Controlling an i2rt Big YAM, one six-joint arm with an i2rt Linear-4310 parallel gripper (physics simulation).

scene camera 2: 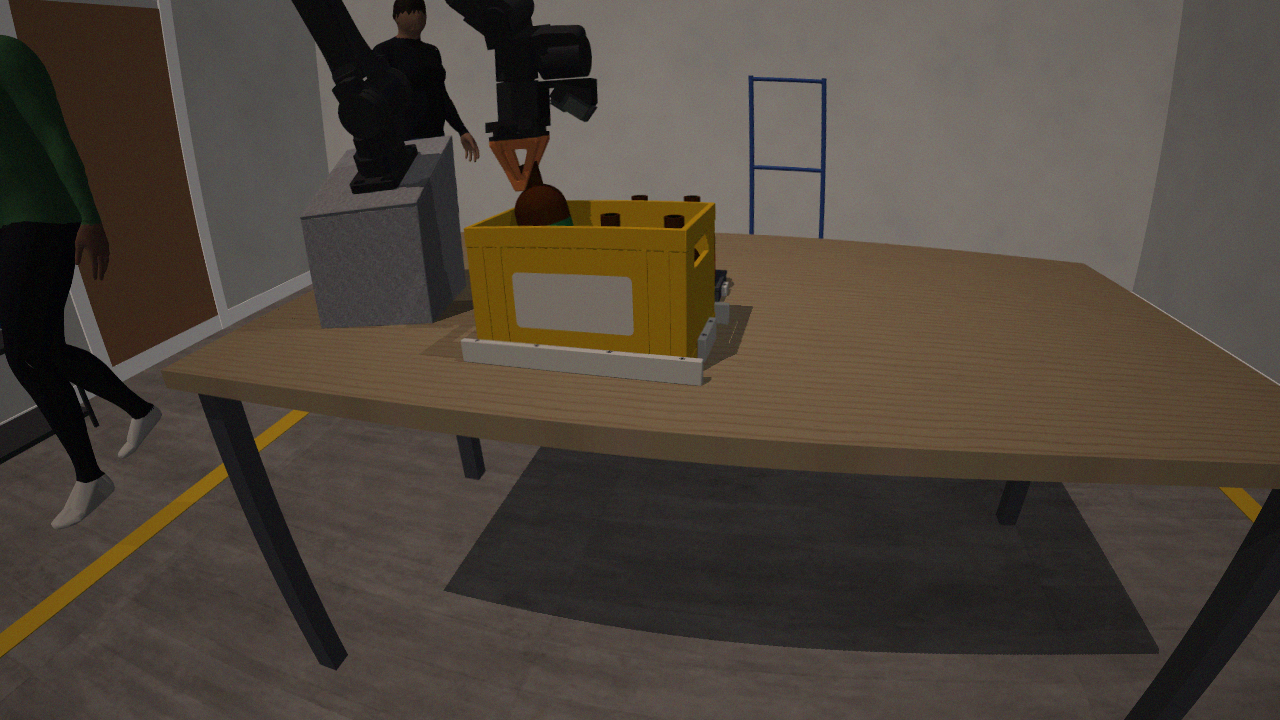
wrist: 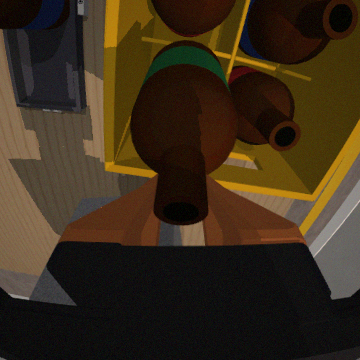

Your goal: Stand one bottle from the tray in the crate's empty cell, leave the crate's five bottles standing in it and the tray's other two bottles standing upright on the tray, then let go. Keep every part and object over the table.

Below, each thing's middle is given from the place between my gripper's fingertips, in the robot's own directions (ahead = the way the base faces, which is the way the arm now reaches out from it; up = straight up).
Labels:
Right now the white rail (scene camera 2: 660, 368) is 80 mm ahead of my hand, 160 mm to the right of it and 190 mm below it.

